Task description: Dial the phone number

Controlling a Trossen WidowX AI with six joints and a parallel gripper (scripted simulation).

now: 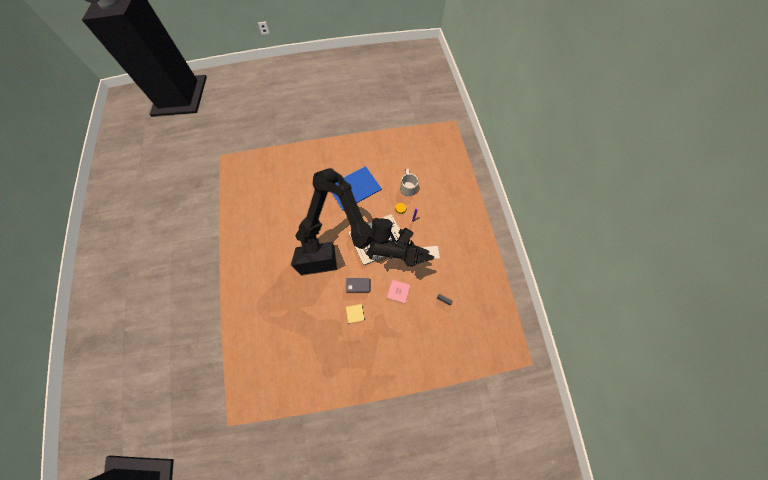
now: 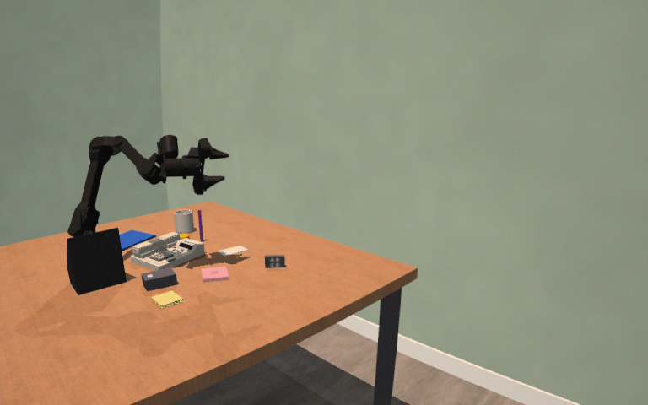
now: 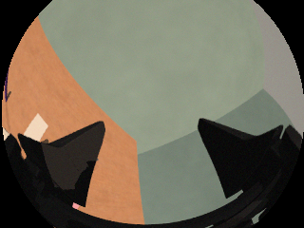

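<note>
My gripper is now 31 cm above the cream desk phone, 17 cm to the right of it and 14 cm past it. Also, from my hand: purple pen 27 cm below, 26 cm to the left, 3 cm ahead; cream card 33 cm below, 10 cm to the left, 8 cm ahead; grey handset 29 cm below, 22 cm to the left, 17 cm behind.
</note>
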